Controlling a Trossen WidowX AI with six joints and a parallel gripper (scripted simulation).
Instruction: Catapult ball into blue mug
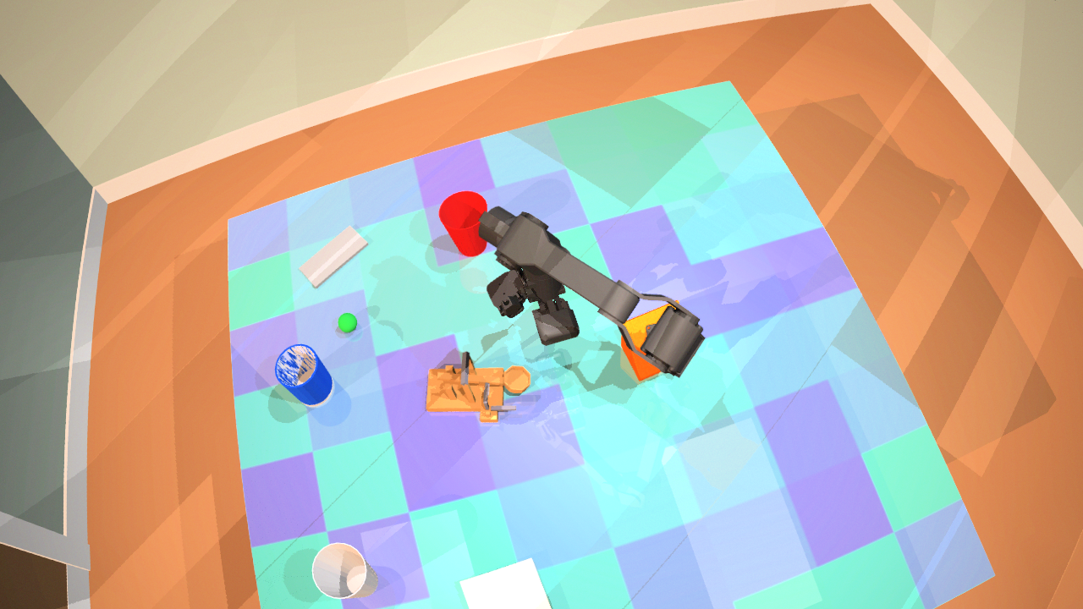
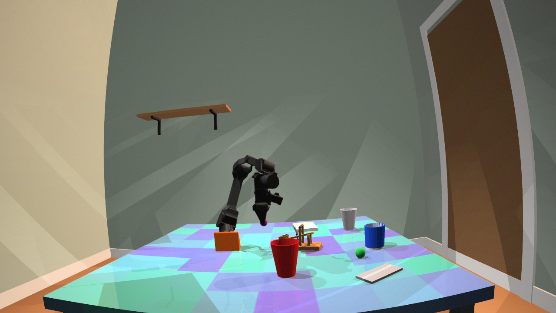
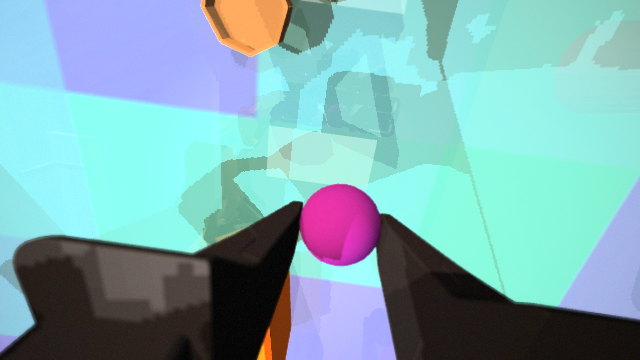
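Now: the catapult 140 mm ahead of my gripper tip, 70 mm to the left of it and 80 mm below it. Also, from my gripper tip: magenta ball (10 mm above); green ball (380 mm ahead, 160 mm to the right, 110 mm below); red cup (100 mm ahead, 280 mm to the right, 100 mm below).
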